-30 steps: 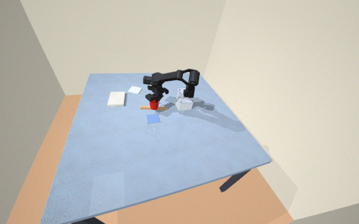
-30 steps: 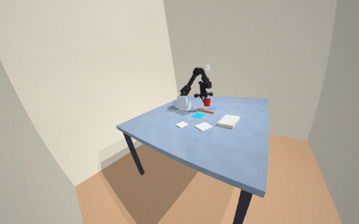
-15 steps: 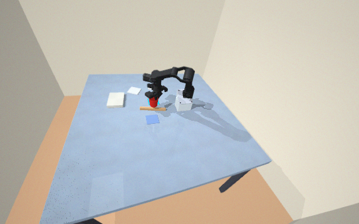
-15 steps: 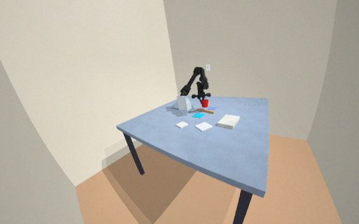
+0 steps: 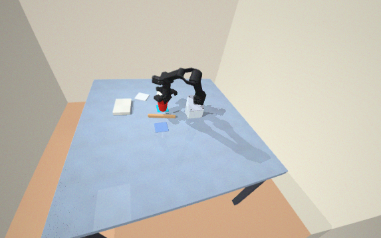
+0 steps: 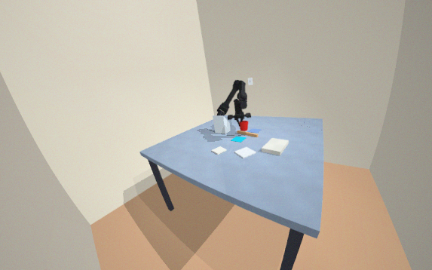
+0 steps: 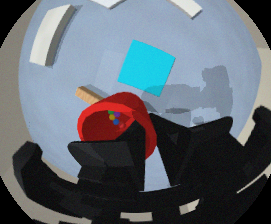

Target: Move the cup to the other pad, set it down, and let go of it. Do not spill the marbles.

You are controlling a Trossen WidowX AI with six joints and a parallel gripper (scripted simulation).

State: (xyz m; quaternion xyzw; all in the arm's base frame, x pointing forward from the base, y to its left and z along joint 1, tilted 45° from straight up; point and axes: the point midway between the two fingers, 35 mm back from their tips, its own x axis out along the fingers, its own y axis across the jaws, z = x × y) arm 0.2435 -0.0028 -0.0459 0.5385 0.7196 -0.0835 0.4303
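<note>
Now: gripper tip 10 mm short of the cyan pad, 60 mm to the left of it and 100 mm above it. Round my gripper tip: red cup 30 mm ahead, 20 mm to the left; pale blue pad 50 mm ahead, 160 mm to the left, 100 mm below; bar 30 mm ahead, 50 mm to the left, 90 mm below.
</note>
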